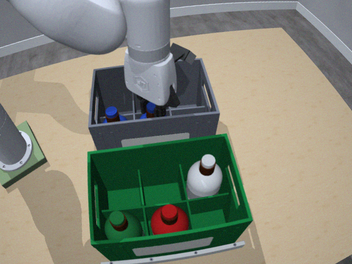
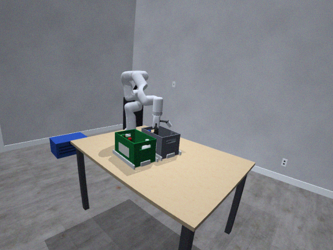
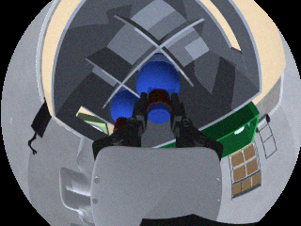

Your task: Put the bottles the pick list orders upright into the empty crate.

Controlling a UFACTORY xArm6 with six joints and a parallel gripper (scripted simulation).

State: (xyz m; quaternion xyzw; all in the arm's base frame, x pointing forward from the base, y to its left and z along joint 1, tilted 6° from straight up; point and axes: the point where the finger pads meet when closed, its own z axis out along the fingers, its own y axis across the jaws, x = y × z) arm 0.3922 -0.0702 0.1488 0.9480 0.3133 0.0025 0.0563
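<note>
My gripper is now 60 mm short of the white-label bottle, 160 mm to the left of it and 70 mm above it. Also, from my hand: pick list (50 mm ahead, 180 mm to the left, 160 mm below); green crate (30 mm behind, 190 mm to the right, 80 mm below); grey crate (10 mm ahead, 40 mm to the left, 80 mm below).
</note>
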